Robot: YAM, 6 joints.
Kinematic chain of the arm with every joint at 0, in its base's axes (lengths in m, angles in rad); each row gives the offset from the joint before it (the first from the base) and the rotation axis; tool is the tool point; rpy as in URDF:
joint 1: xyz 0 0 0.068 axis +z
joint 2: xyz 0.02 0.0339 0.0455 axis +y
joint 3: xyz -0.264 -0.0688 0 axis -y
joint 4: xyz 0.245 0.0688 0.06 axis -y
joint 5: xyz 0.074 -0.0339 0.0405 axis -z
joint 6: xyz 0.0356 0 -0.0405 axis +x
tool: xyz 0 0 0 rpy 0 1.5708 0
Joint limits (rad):
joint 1: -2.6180..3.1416
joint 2: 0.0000..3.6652
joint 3: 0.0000..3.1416
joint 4: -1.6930..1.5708
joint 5: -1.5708..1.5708
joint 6: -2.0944..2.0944
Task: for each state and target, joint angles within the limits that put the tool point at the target. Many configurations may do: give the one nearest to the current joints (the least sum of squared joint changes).
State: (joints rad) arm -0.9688 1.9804 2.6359 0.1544 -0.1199 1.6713
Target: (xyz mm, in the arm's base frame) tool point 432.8 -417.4 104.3
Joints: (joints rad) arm -0.7749 2.7204 2.2109 0.0342 -0.1284 1.6713
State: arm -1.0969 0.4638 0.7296 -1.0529 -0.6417 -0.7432
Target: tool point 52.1 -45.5 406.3
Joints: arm -1.0428 0.5496 1.1251 -0.8616 -0.6692 -0.7432
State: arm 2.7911 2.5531 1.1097 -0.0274 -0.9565 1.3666
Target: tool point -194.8 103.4 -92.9
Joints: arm 2.5232 2.6035 0.8090 -0.1213 -0.9367 1.3666
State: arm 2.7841 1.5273 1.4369 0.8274 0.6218 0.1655
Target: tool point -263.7 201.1 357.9
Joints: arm 2.5580 1.4484 1.0055 0.7754 0.6842 0.1655
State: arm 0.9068 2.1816 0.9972 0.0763 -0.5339 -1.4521
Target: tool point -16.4 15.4 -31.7
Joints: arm 1.0448 2.8117 0.2318 -0.0559 -0.6631 -1.4521
